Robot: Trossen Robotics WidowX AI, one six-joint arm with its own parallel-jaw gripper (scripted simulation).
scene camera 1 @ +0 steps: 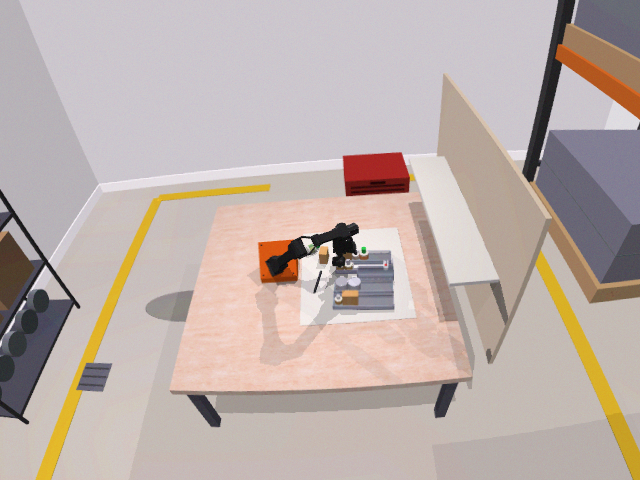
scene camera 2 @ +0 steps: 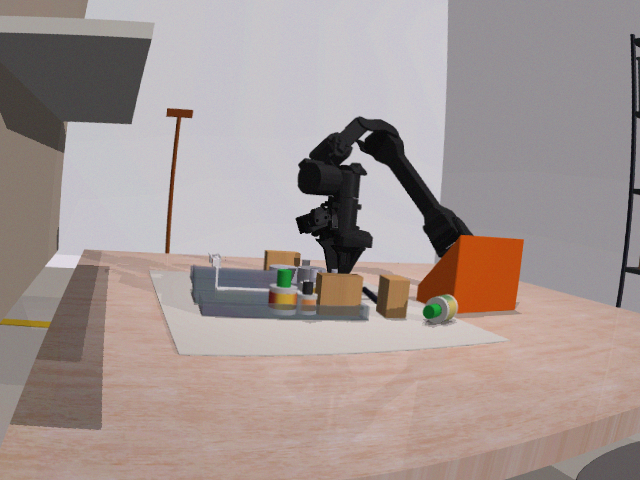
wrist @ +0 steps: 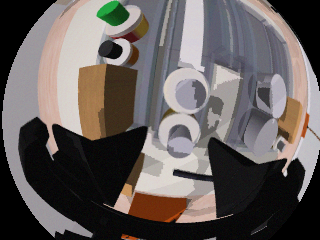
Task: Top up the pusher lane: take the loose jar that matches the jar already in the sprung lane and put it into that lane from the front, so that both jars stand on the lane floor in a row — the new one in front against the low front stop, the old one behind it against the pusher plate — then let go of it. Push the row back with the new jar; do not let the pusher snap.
Labels:
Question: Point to a green-capped jar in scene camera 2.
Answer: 438,309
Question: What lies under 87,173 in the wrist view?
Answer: My gripper.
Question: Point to a black-lidded jar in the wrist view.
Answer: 120,52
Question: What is my gripper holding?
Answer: Nothing.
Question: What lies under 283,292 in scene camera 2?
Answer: A green-capped jar.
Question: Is my gripper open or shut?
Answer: Open.

